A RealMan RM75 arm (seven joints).
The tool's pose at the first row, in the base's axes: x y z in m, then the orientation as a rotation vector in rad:
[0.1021, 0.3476, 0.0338, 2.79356, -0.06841, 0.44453]
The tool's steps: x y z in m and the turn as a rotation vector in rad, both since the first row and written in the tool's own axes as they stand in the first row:
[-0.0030, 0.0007, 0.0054, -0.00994, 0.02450, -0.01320]
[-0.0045, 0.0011, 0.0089, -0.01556, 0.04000, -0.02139]
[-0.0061, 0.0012, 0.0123, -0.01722, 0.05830, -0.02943]
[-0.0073, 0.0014, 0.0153, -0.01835, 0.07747, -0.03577]
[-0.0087, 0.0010, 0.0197, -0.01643, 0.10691, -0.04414]
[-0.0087, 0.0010, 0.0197, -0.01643, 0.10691, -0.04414]
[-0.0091, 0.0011, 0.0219, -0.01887, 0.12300, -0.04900]
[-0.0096, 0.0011, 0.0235, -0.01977, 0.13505, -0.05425]
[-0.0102, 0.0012, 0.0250, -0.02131, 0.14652, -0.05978]
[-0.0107, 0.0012, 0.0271, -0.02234, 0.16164, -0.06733]
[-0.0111, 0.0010, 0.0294, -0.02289, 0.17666, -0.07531]
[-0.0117, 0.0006, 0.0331, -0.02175, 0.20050, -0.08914]
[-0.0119, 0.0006, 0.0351, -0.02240, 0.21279, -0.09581]
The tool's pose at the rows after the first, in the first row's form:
[0.1008, 0.3453, 0.0282, 2.77656, -0.04656, 0.47380]
[0.1003, 0.3438, 0.0247, 2.76626, -0.03290, 0.49233]
[0.0998, 0.3426, 0.0211, 2.75889, -0.01801, 0.51533]
[0.0995, 0.3415, 0.0181, 2.75173, -0.00520, 0.53995]
[0.0996, 0.3405, 0.0136, 2.74394, 0.01336, 0.57864]
[0.0996, 0.3405, 0.0136, 2.74394, 0.01336, 0.57864]
[0.0998, 0.3397, 0.0115, 2.73603, 0.02312, 0.59898]
[0.0998, 0.3392, 0.0099, 2.73071, 0.03285, 0.61394]
[0.0997, 0.3387, 0.0084, 2.72483, 0.04268, 0.62786]
[0.0998, 0.3380, 0.0064, 2.71786, 0.05620, 0.64630]
[0.1001, 0.3375, 0.0041, 2.71116, 0.07040, 0.66454]
[0.1007, 0.3367, 0.0004, 2.70195, 0.09497, 0.69349]
[0.1011, 0.3361, -0.0014, 2.69590, 0.10669, 0.70821]

